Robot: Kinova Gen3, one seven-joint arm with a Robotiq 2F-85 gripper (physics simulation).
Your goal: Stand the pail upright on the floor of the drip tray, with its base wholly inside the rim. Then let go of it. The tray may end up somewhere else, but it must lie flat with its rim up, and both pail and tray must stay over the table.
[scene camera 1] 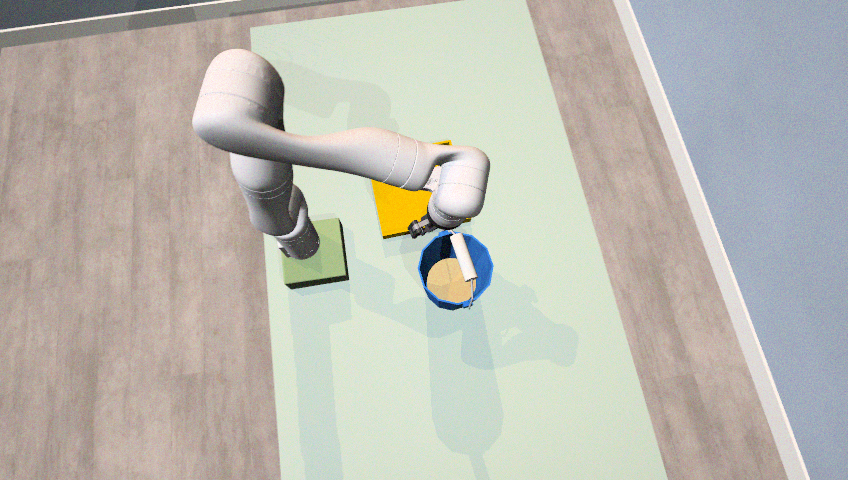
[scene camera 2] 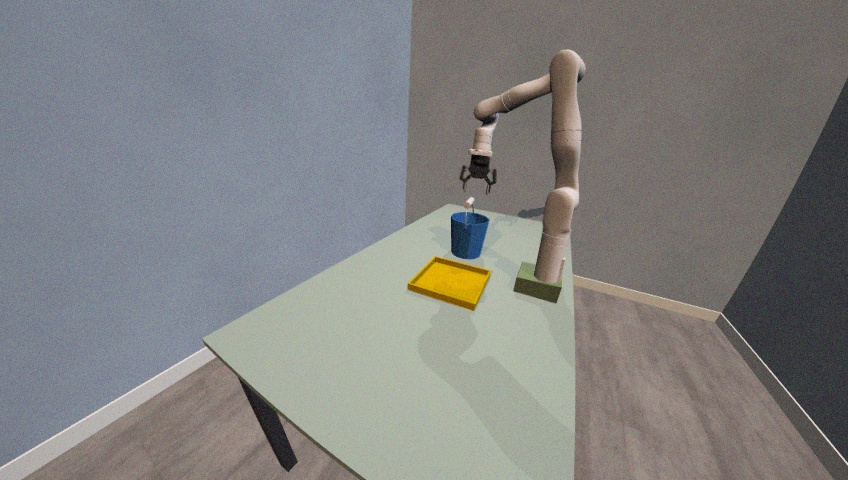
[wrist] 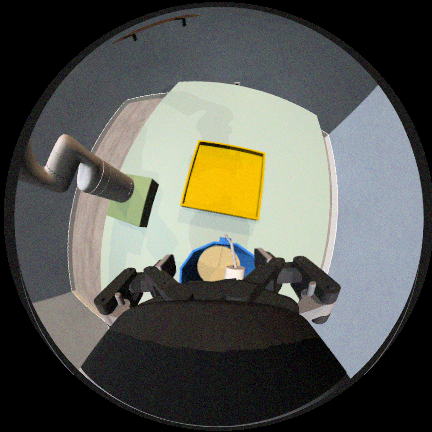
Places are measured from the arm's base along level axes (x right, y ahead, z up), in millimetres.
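Pixels of known places: gripper, between the fingertips: [scene camera 2: 475, 192] [wrist: 213, 260]; arm's base, origin of its link: [scene camera 1: 302, 242] [scene camera 2: 546, 277] [wrist: 123, 188].
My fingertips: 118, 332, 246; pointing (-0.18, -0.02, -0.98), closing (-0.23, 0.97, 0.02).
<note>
Ahead of a thing's pixels: the offset from my fingertips to its middle, as dx, dy, dz. Level surfaces: height alone.
The blue pail [scene camera 1: 430, 261] [scene camera 2: 467, 239] [wrist: 246, 255] stands upright on the table beside the drip tray. Its white handle grip @(+71, +38, -64) [scene camera 1: 462, 255] [scene camera 2: 469, 202] [wrist: 234, 272] is raised above the opening, and a tan round surface shows inside. The yellow drip tray @(-217, +6, -298) [scene camera 1: 398, 214] [scene camera 2: 450, 283] [wrist: 225, 182] lies flat, rim up, with nothing in it. My gripper [scene camera 2: 477, 190] [wrist: 213, 260] is open and empty, above the pail and its handle. In the wrist view its fingers are spread to either side of the pail's opening. In scene camera 1 the wrist hides part of it.
The arm stands on a green base block [scene camera 1: 330, 252] [scene camera 2: 535, 286] [wrist: 137, 205] near one long edge of the pale green table @(dz -311) [scene camera 1: 476, 416] [scene camera 2: 357, 356] [wrist: 295, 150]. In scene camera 1 the arm passes over the tray. A blue wall [scene camera 2: 208, 148] rises beyond the opposite long edge.
</note>
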